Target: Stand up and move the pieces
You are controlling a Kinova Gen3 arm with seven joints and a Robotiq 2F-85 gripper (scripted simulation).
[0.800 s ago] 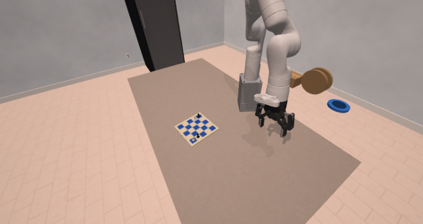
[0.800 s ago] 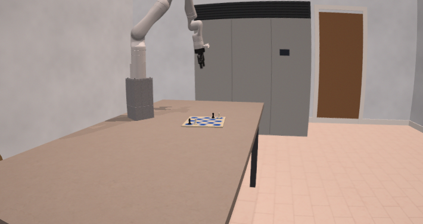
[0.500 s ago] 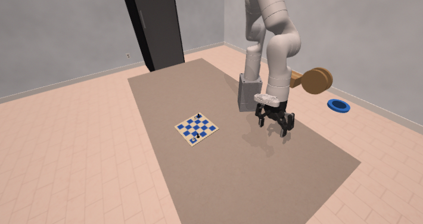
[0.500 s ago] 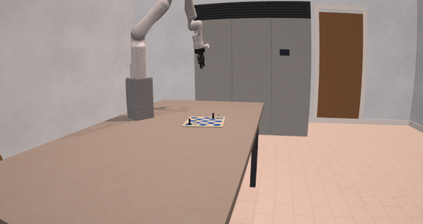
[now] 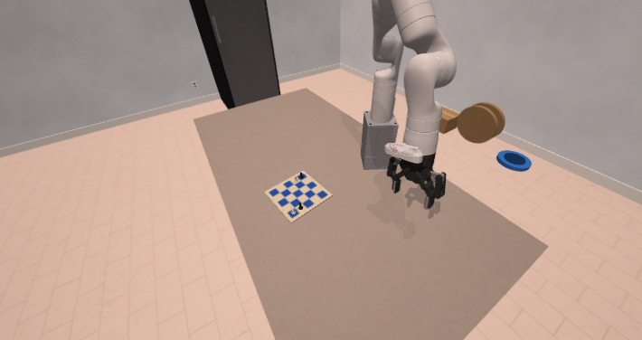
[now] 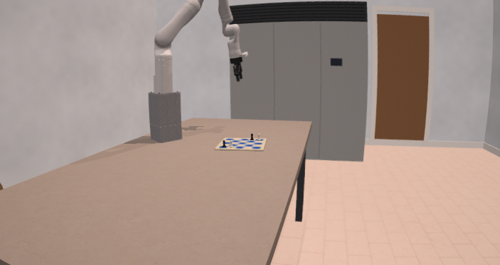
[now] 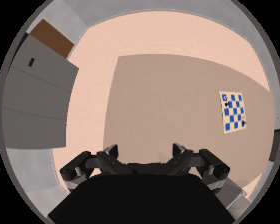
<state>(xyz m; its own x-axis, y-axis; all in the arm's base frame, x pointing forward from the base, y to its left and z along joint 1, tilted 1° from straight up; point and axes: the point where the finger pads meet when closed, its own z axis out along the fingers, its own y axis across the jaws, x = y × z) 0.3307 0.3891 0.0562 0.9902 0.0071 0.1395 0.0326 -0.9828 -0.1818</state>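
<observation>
Right now my hand is 10 cm short of the cream chessboard, 45 cm to the left of it and 30 cm above it.
</observation>
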